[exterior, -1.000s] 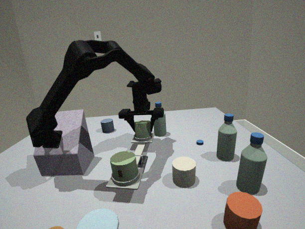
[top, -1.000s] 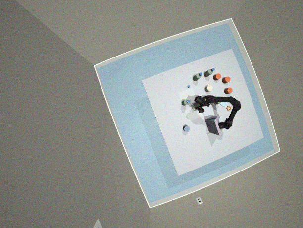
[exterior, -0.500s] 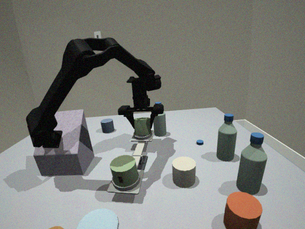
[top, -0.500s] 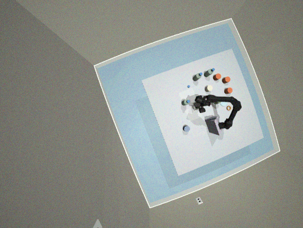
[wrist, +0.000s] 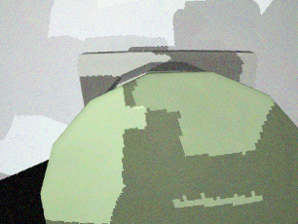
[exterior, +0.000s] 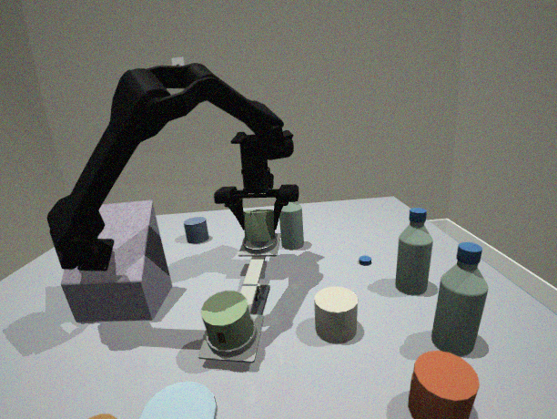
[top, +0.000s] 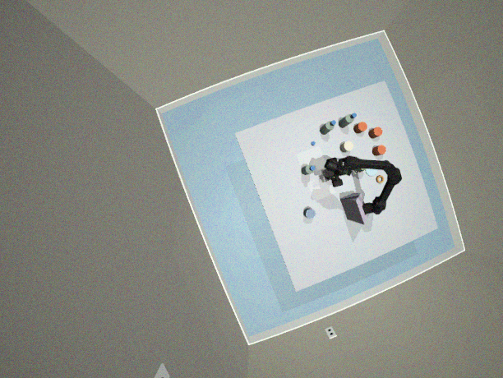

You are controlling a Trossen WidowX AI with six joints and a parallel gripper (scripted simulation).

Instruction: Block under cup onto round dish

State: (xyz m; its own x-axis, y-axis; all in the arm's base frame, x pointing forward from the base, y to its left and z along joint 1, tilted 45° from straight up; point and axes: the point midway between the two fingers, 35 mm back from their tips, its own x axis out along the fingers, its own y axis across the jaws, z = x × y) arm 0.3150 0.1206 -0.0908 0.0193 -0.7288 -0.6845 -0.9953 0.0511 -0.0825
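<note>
My gripper tip is 1 cm to the left of the grey block and 2 cm above it. From my gripper tip the other things lie so: cream cylinder (13 cm ahead, 21 cm to the right, 7 cm below); then blue cap (25 cm ahead, 10 cm below); then grey balance (1 cm behind, 13 cm to the right, 7 cm below).
</note>
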